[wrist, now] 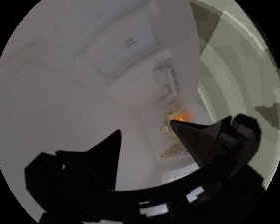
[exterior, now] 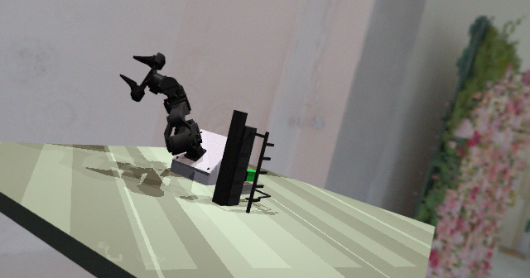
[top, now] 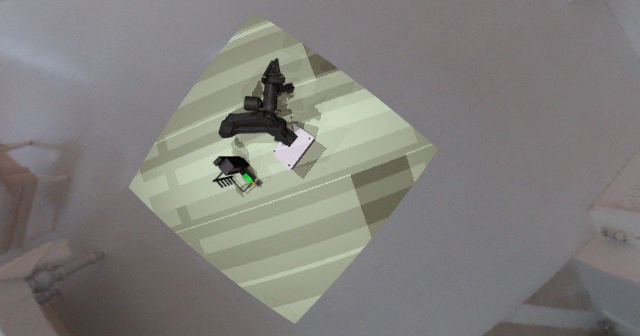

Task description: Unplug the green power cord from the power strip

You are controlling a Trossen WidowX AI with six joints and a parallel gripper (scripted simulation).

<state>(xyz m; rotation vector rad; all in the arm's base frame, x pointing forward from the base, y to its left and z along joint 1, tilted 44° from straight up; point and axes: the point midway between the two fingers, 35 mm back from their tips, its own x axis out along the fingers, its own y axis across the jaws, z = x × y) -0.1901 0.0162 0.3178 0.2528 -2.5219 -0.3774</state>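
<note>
Now: gripper tip 480 mm short of the green plug, 250 mm above it and 170 mm to the right of it.
</note>
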